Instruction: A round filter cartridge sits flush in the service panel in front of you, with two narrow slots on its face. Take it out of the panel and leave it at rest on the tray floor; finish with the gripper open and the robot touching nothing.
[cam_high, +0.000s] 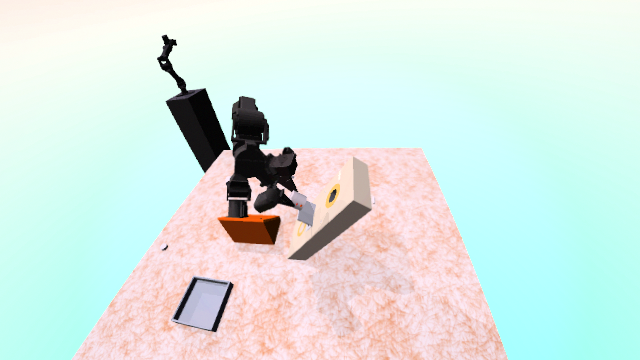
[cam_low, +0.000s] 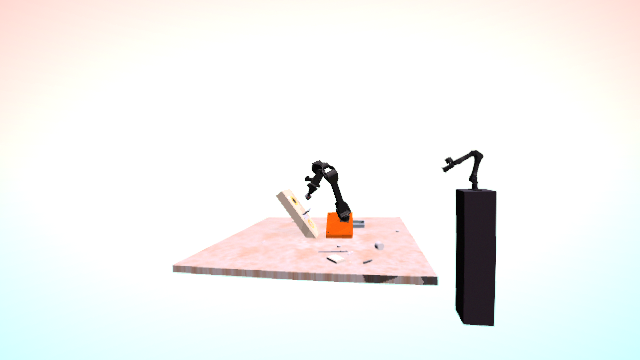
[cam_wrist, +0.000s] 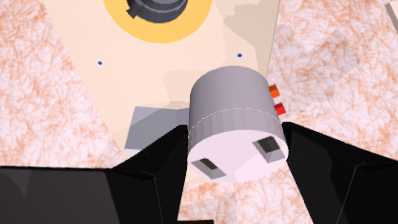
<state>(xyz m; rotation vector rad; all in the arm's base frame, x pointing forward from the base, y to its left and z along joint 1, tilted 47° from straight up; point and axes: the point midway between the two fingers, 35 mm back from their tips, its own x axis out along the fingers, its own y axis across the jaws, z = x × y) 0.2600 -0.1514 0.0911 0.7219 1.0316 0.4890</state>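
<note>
Now: the grey tray 310 mm behind my gripper tip, 270 mm below it and 250 mm to the right of it. Also, from my gripper tip: beige service panel (110 mm below, 70 mm ahead, 50 mm to the left); round white filter cartridge (right at my gripper tip).
</note>
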